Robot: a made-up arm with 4 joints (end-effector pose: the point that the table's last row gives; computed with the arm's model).
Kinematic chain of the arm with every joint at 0, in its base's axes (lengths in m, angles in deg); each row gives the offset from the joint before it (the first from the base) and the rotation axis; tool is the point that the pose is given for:
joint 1: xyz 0 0 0.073 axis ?
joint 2: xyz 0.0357 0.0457 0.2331 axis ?
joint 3: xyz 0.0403 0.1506 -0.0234 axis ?
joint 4: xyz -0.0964 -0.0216 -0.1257 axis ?
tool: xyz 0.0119 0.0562 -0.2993
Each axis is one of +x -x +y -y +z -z.
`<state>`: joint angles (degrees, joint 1 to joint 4).
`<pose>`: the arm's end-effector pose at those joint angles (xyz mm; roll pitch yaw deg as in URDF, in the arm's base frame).
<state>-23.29 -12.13 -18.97 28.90</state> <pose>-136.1 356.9 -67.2 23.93 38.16 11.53</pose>
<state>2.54 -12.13 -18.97 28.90</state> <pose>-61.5 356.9 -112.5 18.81 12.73 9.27</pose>
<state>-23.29 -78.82 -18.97 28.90</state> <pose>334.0 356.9 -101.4 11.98 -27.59 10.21</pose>
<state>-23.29 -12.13 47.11 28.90</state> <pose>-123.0 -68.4 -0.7 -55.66 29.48 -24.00</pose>
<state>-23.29 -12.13 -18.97 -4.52</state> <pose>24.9 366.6 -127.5 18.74 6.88 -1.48</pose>
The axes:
joint 1: -y
joint 2: +y
joint 3: -x
joint 4: +y

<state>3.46 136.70 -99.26 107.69</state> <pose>271.1 236.2 546.6 -137.10 -6.68 71.21</pose>
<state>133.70 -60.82 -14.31 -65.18</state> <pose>-468.9 289.3 122.5 -124.78 73.06 -129.64</pose>
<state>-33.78 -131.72 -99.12 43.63</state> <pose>128.7 536.9 -13.8 -11.04 -44.57 107.00</pose>
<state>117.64 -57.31 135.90 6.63</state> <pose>-167.2 -123.9 -266.7 43.89 -0.28 -175.39</pose>
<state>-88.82 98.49 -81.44 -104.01</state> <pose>3.7 242.7 67.0 -95.11 10.02 -76.99</pose>
